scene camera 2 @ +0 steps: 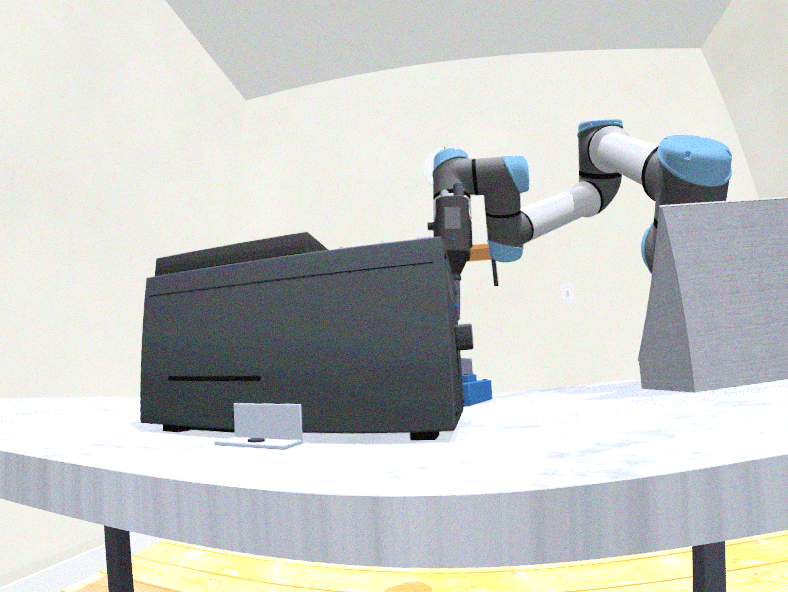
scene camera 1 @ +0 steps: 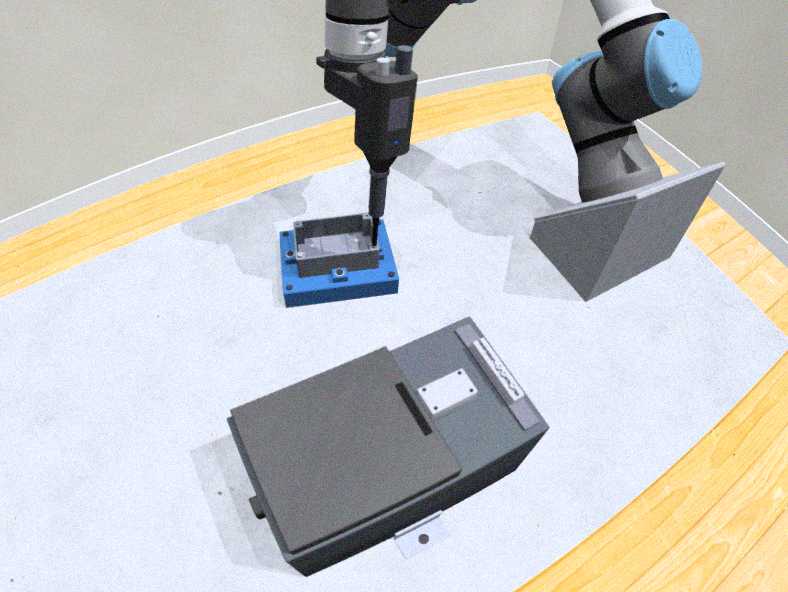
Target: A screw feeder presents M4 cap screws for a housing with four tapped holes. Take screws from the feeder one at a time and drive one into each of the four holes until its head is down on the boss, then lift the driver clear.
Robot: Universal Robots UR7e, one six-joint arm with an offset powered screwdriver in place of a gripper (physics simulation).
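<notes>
The grey housing (scene camera 1: 337, 262) (scene camera 2: 466, 366) is an open box with corner bosses, seated in a blue fixture (scene camera 1: 340, 295) (scene camera 2: 479, 391). My screwdriver (scene camera 1: 374, 245) stands upright in scene camera 1, its thin bit at the housing's front right corner boss. The bit covers that boss, so whether a screw is under it cannot be told. A light, round spot shows on the front left boss. In scene camera 2 the bit's tip is hidden behind the dark screw feeder (scene camera 1: 343, 446) (scene camera 2: 299, 344). The feeder's rail (scene camera 1: 498, 369) holds a light strip with small dark marks.
A grey wedge-shaped panel (scene camera 1: 611, 248) (scene camera 2: 732, 293) stands to the right, in front of the arm's base. A small metal bracket (scene camera 1: 410, 541) (scene camera 2: 267, 420) with a dark fastener is at the feeder's side. A white plate (scene camera 1: 447, 390) lies on the feeder's top.
</notes>
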